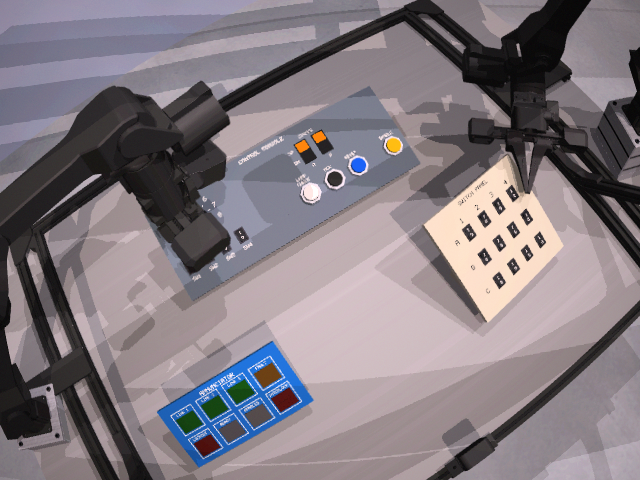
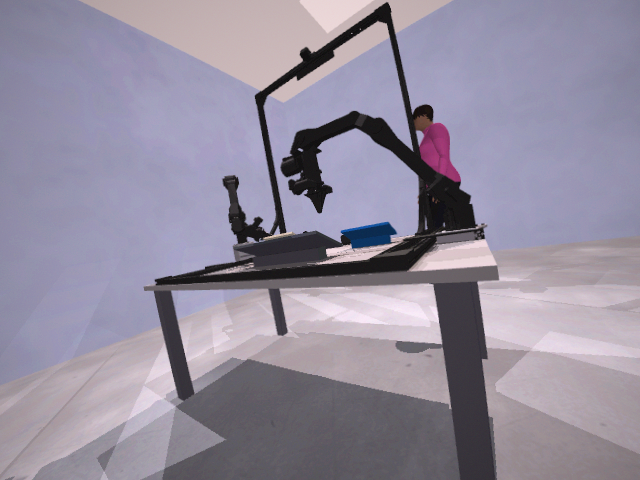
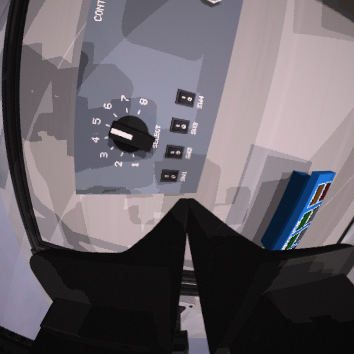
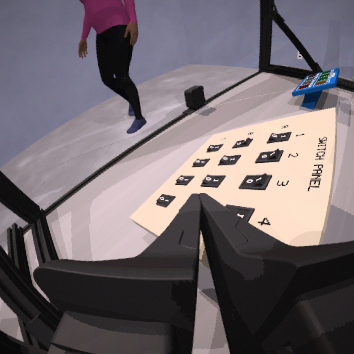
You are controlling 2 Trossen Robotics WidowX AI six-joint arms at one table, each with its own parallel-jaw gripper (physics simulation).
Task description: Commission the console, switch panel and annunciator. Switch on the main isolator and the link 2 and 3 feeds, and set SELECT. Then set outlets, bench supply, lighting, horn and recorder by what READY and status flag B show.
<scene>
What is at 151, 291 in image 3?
The left gripper.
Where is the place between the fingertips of the left gripper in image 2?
319, 213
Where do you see an SELECT knob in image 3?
129, 133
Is the left gripper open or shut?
Shut.
</scene>
